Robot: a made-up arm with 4 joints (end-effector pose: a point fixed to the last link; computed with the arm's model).
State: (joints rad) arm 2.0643 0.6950 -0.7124 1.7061
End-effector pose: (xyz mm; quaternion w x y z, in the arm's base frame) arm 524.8 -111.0 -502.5 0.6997 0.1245 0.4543 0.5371
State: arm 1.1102 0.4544 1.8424 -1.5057
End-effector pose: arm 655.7 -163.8 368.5 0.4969 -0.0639 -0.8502 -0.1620
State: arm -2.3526 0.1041 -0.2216 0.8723
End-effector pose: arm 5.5 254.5 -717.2 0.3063 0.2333 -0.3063 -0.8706
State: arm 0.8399 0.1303 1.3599 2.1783
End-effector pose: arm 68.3 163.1 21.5 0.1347 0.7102 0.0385 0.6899
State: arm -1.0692 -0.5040 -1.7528 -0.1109
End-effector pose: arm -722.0 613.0 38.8 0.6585 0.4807 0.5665 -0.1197
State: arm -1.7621 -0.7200 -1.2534 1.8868
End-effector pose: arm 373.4 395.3 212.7 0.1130 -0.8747 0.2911 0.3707
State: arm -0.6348 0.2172 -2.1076 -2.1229
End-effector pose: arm -564.7 -330.8 53.1 0.4043 -0.2752 0.6205 0.6130
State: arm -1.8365 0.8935 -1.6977 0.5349
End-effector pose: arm -170.7 986.0 17.5 0.0042 0.3790 0.4380 -0.8152
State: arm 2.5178 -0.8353 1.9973 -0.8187
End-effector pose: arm 68.9 702.1 92.8 0.7550 0.5432 -0.1704 0.3254
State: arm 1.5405 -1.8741 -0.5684 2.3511
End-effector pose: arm -3.7 -152.2 769.2 0.3092 -0.4006 -0.7682 0.3922
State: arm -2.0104 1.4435 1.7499 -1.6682
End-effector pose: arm -454.2 103.1 576.0 0.0675 0.9874 -0.1324 0.0542
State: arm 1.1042 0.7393 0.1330 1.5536
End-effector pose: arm 477.9 -190.3 -552.8 0.7483 0.3508 0.1839 0.5321
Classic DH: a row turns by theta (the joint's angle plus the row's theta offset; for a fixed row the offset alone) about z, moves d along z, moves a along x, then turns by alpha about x. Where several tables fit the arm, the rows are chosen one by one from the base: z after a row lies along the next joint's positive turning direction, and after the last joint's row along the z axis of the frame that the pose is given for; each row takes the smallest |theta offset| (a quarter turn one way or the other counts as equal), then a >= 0, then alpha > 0; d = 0 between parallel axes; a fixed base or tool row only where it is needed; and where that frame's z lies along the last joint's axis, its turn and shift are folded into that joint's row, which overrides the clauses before.
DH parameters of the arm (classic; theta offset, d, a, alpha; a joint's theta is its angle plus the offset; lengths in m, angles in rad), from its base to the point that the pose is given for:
joint 1: -1.5708 0.263 0.3261 1.5708
joint 2: -1.5708 0.1222 0.2295 -1.5708
joint 3: 0 -0.0371 0.3951 -1.5708
joint 4: -1.5708 0.0996 0.1151 1.5708
tool (fixed): 1.5708 -0.3769 0 0

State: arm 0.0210 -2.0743 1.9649 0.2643
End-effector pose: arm 578.1 -470.8 204.6 0.2237 0.5162 -0.5084 -0.6519
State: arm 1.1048 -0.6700 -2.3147 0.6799
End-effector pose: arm -56.8 -810.1 544.0 0.2694 -0.2668 0.9113 0.1607
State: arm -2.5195 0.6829 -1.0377 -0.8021
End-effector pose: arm -95.0 1104.2 -10.0 0.2239 0.2915 0.7105 -0.6001
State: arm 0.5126 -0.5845 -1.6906 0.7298
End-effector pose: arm -755.6 -454.6 175.9 0.5219 0.2029 0.8246 0.0806
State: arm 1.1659 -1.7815 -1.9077 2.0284
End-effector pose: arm 5.0 -511.7 724.4 0.1031 -0.0107 -0.9766 0.1883
